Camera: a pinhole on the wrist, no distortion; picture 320 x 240 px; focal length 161.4 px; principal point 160.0 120.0 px. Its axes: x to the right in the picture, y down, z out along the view. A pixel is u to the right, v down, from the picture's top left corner.
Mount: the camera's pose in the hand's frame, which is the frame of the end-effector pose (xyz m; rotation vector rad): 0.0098 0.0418 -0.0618 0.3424 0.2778 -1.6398
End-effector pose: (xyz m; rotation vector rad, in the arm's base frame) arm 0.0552 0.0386 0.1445 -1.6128 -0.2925 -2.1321
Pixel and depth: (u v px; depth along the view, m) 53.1 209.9 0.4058
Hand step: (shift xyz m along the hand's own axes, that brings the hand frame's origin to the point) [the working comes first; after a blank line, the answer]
In the camera's frame: -0.2688 0.2260 0.4058

0.2333 0.1140 0.4207
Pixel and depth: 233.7 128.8 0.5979
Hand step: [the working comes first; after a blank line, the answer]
In the camera's frame: 0.2730 0.0326 0.5979

-0.0141 -0.4388 0.3872
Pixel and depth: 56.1 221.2 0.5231
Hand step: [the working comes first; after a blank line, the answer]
In the camera's frame: -0.3367 0.3280 0.5231

0.3336 0.1224 0.5573
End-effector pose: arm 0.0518 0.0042 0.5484 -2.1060 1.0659 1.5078
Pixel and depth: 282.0 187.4 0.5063
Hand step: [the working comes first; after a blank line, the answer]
In the camera's frame: 0.3827 0.2114 0.5063

0.1602 -0.5224 0.2646
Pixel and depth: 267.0 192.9 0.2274
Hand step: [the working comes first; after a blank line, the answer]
In the camera's frame: 0.1508 0.1027 0.2274

0.0868 -0.1929 0.0930
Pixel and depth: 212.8 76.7 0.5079
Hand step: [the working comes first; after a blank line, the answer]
In the camera's frame: 0.1662 -0.1363 0.5079

-0.1683 -0.2900 0.3411
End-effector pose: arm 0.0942 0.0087 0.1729 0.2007 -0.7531 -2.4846
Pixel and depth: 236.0 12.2 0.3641
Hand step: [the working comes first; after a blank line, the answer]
In the camera's frame: 0.1714 -0.2432 0.3641

-0.2669 -0.2302 0.2038
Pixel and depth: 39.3 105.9 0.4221
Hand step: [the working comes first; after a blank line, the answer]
In the camera's frame: -0.3157 -0.0369 0.4221

-0.0254 0.1764 0.4479
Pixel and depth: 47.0 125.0 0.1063
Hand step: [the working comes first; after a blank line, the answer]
In the camera's frame: -0.0744 0.0033 0.1063

0.0130 0.0698 0.0649
